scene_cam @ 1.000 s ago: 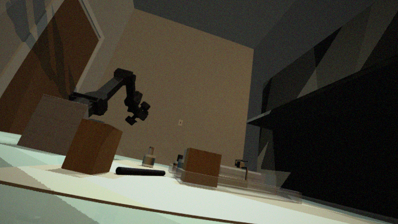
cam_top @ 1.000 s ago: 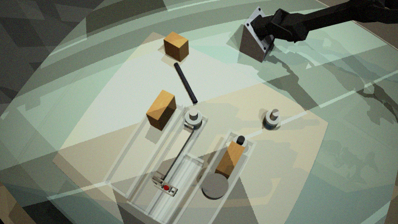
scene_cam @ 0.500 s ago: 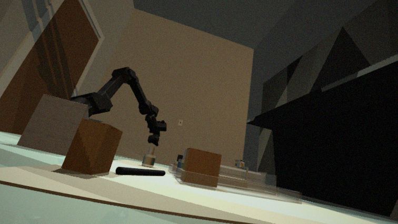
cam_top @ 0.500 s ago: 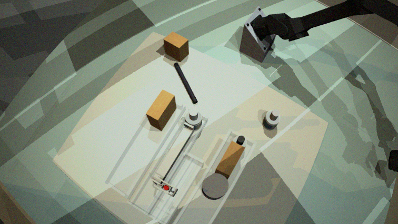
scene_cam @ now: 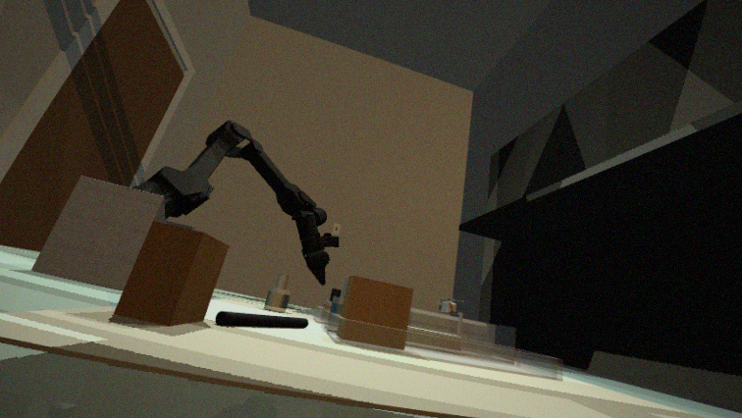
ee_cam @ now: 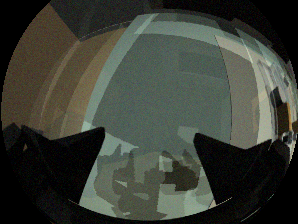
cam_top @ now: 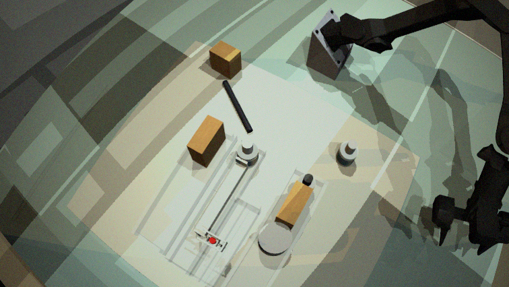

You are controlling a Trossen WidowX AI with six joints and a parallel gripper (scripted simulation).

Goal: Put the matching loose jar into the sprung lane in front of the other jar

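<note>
Now: the dark cylinder 1 cm behind my gripper tip, 57 cm to the right of it and 8 cm below it. From my gripper tip the other things lie so: red marker (25 cm ahead, 41 cm to the right, 2 cm below); grey disc (17 cm ahead, 33 cm to the right, 6 cm below).
</note>
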